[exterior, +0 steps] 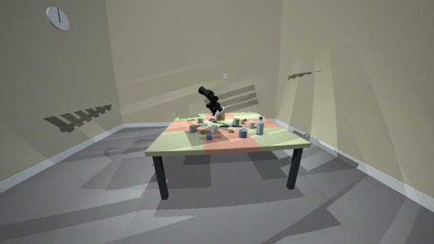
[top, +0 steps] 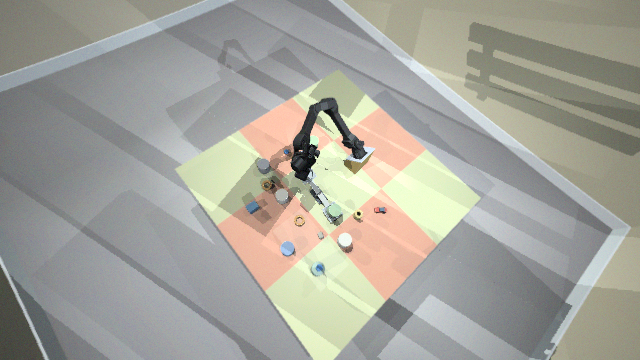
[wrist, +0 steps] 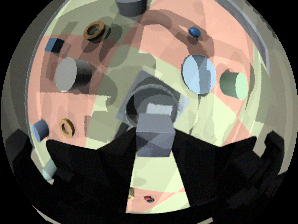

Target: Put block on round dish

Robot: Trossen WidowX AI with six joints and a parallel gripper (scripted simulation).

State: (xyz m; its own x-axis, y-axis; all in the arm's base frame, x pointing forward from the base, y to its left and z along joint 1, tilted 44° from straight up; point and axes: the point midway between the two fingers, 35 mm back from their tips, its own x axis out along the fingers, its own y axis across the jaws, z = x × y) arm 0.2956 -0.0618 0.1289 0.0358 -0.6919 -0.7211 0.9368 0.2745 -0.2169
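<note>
The pale blue round dish is 13 cm below my gripper tip, 12 cm to the right of it and 9 cm behind it. Round my gripper tip: blue cube (34 cm ahead, 12 cm below, 7 cm to the right); then grey cylinder (21 cm to the right, 14 cm ahead, 10 cm below); then grey block (right at my gripper tip).
</note>
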